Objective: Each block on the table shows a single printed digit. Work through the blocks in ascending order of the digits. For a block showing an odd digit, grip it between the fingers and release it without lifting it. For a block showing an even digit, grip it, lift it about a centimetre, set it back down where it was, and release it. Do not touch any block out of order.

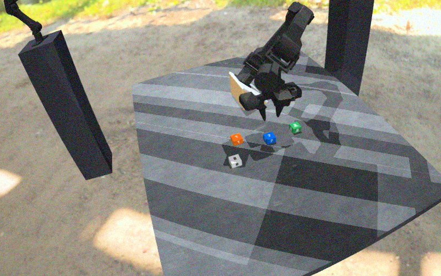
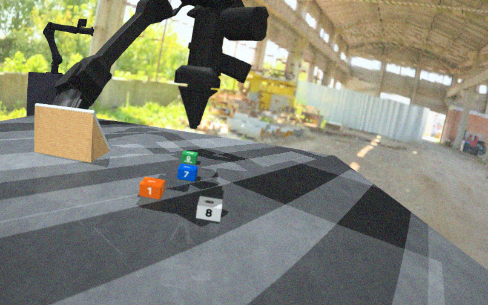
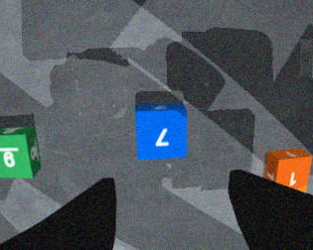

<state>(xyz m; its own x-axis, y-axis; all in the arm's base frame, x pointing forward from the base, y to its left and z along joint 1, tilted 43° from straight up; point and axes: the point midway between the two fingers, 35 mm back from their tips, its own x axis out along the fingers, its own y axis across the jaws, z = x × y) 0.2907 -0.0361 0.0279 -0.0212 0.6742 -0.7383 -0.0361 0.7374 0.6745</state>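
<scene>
The blue block marked 7 lies 80 mm below my gripper tip. The rest, counted from my gripper tip: white block marked 8: 140 mm to the right, 80 mm below, 50 mm ahead; green block: 100 mm to the left, 80 mm below, 20 mm behind; orange block marked 1: 110 mm to the right, 80 mm below, 40 mm behind.
</scene>
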